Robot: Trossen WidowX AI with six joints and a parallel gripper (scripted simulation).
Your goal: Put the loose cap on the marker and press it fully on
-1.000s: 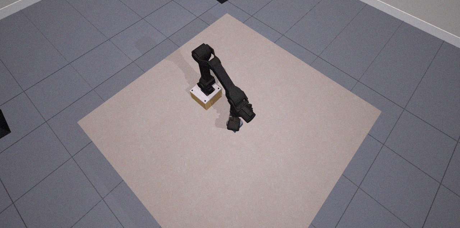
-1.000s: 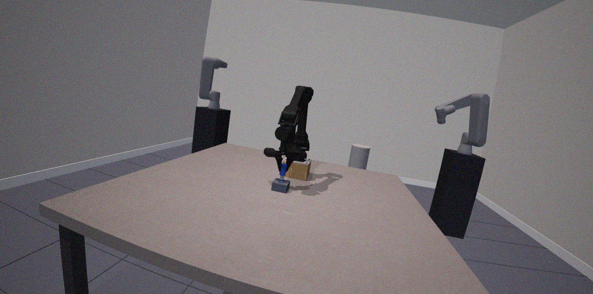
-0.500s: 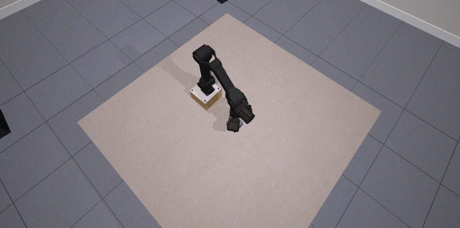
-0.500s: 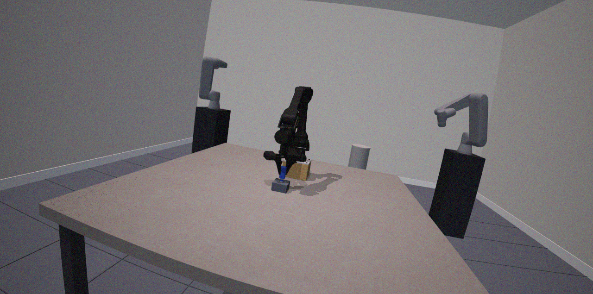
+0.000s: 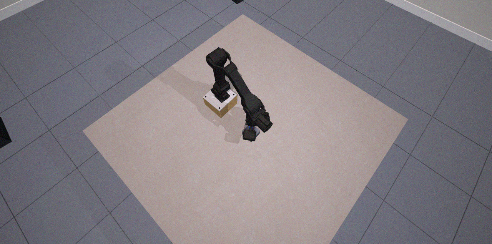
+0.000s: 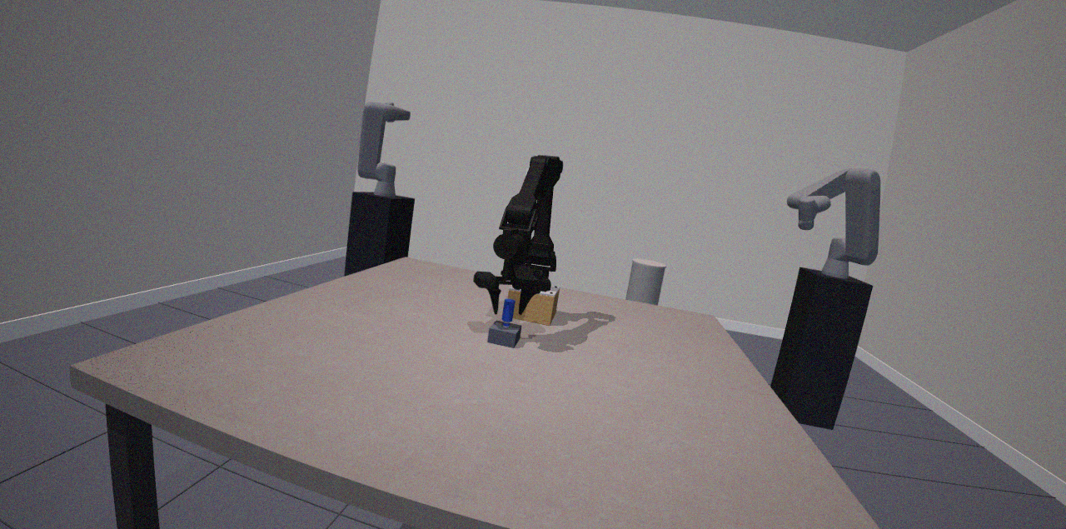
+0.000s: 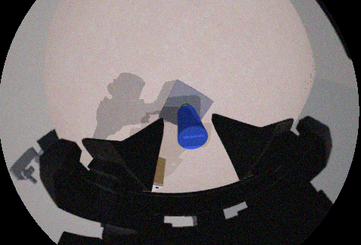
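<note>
Right now the blue cap is 10 mm above my gripper tip. Also, from my gripper tip: holder block: 50 mm below.
</note>
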